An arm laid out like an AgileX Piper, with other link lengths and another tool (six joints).
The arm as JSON. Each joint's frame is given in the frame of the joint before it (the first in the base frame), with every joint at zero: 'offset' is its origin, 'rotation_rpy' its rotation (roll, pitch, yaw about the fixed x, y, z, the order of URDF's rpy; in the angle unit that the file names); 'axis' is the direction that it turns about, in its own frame. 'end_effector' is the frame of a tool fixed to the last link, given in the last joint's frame.
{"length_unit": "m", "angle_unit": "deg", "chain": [
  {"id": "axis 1", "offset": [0.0, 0.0, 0.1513], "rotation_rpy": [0.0, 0.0, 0.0], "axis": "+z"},
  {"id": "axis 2", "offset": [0.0, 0.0, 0.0], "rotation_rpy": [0.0, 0.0, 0.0], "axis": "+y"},
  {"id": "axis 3", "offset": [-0.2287, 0.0, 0.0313], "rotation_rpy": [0.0, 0.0, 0.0], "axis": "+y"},
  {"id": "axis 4", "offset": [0.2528, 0.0, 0.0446], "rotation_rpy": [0.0, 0.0, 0.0], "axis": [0.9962, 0.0, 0.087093]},
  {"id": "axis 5", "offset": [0.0, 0.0, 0.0], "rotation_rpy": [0.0, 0.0, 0.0], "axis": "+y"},
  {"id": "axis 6", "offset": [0.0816, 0.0, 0.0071], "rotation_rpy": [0.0, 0.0, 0.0], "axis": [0.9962, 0.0, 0.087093]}
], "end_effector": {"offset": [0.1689, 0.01, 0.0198], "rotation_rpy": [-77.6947, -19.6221, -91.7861]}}
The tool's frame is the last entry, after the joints.
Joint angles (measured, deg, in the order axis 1, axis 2, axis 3, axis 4, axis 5, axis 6), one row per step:
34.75, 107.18, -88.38, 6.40, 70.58, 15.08
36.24, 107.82, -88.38, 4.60, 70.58, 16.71
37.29, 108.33, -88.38, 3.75, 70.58, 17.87
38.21, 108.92, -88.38, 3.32, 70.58, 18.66
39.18, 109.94, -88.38, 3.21, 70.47, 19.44
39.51, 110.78, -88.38, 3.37, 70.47, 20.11
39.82, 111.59, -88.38, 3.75, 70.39, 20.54
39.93, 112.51, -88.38, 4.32, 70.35, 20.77
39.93, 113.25, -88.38, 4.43, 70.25, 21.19
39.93, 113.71, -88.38, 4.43, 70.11, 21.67
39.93, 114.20, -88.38, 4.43, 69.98, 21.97
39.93, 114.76, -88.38, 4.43, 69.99, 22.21
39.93, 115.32, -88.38, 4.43, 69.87, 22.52
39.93, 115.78, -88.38, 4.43, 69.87, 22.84
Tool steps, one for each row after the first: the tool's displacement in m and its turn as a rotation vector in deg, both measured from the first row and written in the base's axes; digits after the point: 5 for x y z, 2 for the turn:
-0.00279, 0.00098, -0.00522, -1.75, -0.28, 0.31
-0.00574, 0.00300, -0.00898, -2.69, -0.25, 0.43
-0.00930, 0.00563, -0.01307, -3.36, 0.04, 0.68
-0.01411, 0.00931, -0.01984, -4.00, 0.74, 0.92
-0.01700, 0.01049, -0.02535, -4.40, 1.55, 0.56
-0.02015, 0.01246, -0.03054, -4.59, 2.38, 0.35
-0.02326, 0.01378, -0.03636, -4.74, 3.43, 0.08
-0.02426, 0.01342, -0.04116, -5.07, 4.02, -0.37
-0.02443, 0.01317, -0.04416, -5.29, 4.31, -0.85
-0.02473, 0.01284, -0.04736, -5.53, 4.62, -1.16
-0.02567, 0.01201, -0.05101, -5.91, 5.07, -1.39
-0.02617, 0.01150, -0.05466, -6.20, 5.43, -1.70
-0.02694, 0.01080, -0.05765, -6.51, 5.81, -2.01

